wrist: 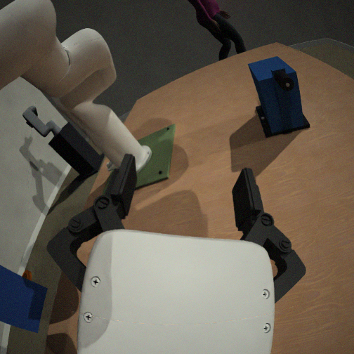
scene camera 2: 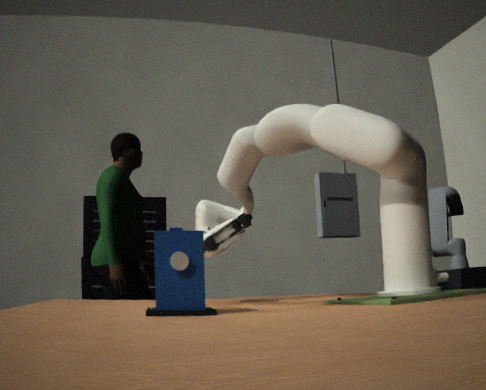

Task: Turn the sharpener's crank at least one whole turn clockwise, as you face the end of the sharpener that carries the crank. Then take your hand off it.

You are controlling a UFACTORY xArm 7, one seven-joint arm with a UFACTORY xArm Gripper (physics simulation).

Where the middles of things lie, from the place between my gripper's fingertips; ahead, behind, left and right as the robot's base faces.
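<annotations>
The blue sharpener (wrist: 274, 121) is 9 cm lower than my hand, and it's 18 cm ahead of it and 22 cm to the left of it.
</annotations>
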